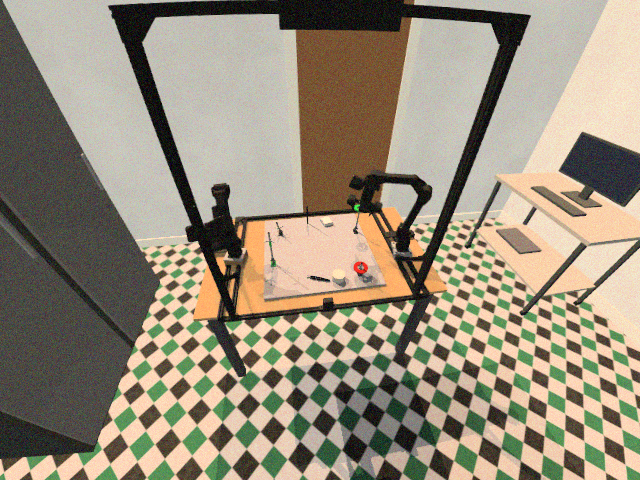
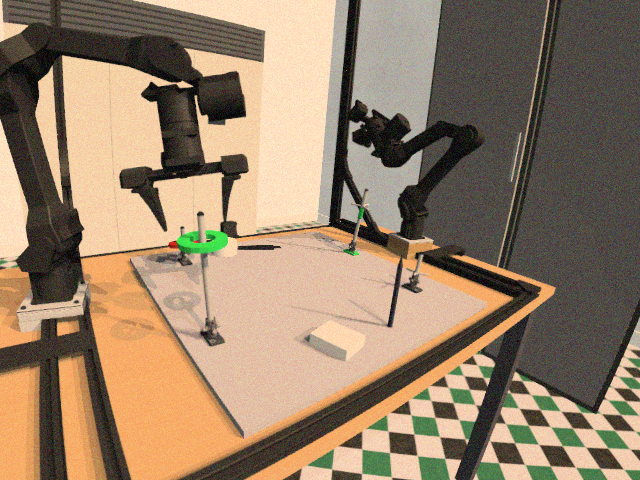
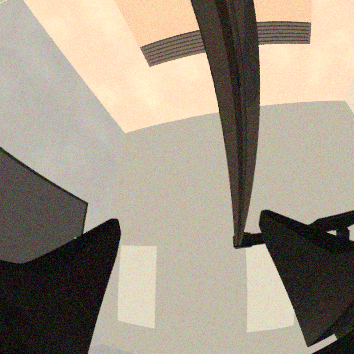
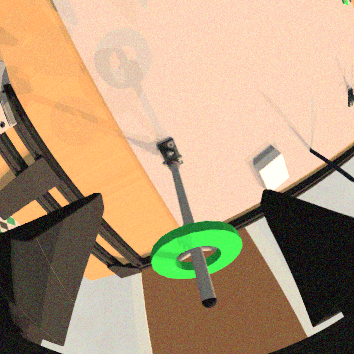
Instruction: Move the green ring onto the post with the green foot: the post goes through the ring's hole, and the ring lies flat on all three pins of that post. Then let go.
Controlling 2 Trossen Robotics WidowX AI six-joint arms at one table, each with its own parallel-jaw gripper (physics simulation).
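Places are measured from the left arm's base along level axes (x down, y right, z back), in millimetres.
Pixels of known places: left gripper, fingertip midpoint: (image 2: 364,105) (image 3: 190,223); right gripper, fingertip midpoint: (image 1: 360,213) (image 2: 195,227) (image 4: 184,199); left arm's base, origin of the base link: (image 1: 235,253) (image 2: 411,236); right arm's base, origin of the base link: (image 1: 402,248) (image 2: 55,294).
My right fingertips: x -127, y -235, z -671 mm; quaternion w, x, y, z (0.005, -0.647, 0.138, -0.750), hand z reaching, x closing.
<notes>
For each thing: its top centre in the pictures, then the offset to it from my right fingertips. "spot": a spot on its surface instead. Level surfaces: height alone.
- green ring, middle of its top: (image 4: 199,261) (image 2: 202,236) (image 1: 359,207) dx -3, dy -61, dz +2 mm
- tall grey post, surface spot: (image 4: 181,197) (image 2: 205,279) spot: dx +66, dy -54, dz +5 mm
- post with the green foot, surface spot: (image 2: 356,232) (image 1: 272,252) spot: dx +104, dy +238, dz +464 mm
- red ring, middle of its top: (image 2: 183,240) (image 1: 360,266) dx +115, dy +296, dz +7 mm
- white cylinder, middle of its top: (image 2: 224,240) (image 1: 338,273) dx +135, dy +334, dz +116 mm
- black pen, middle of its top: (image 2: 259,245) (image 1: 318,277) dx +160, dy +342, dz +217 mm
- white block, middle of its top: (image 2: 338,334) (image 4: 275,174) (image 1: 326,219) dx +150, dy -136, dz +195 mm
- thin upright black rod, middle of its top: (image 2: 402,254) dx +30, dy -121, dz +316 mm
- short post, surface spot: (image 2: 414,283) spot: dx +153, dy -12, dz +469 mm
- board, its level: dx +170 mm
The green ring (image 1: 356,207) (image 2: 196,249) (image 4: 165,256) lies roughly flat, high on a tall grey post (image 2: 206,289) (image 4: 181,197) with a dark foot; the post goes through its hole. The post with the green foot (image 1: 271,251) (image 2: 356,232) stands bare of rings, with thin pins near its top and a green band below them. My right gripper (image 2: 195,226) (image 4: 184,199) is open and empty, pointing down, its fingertips spread wide near the level of the ringed post's top. My left gripper (image 3: 190,223) is open and empty, raised well away from the posts.
A red ring (image 1: 355,268) (image 2: 173,244) sits on a short post near a white cylinder (image 1: 338,276) and a black pen (image 1: 318,279) (image 2: 258,247). A white block (image 2: 336,338) (image 4: 272,172), a thin upright black rod (image 2: 395,294) and another short post (image 2: 414,283) stand on the board (image 2: 268,299).
</notes>
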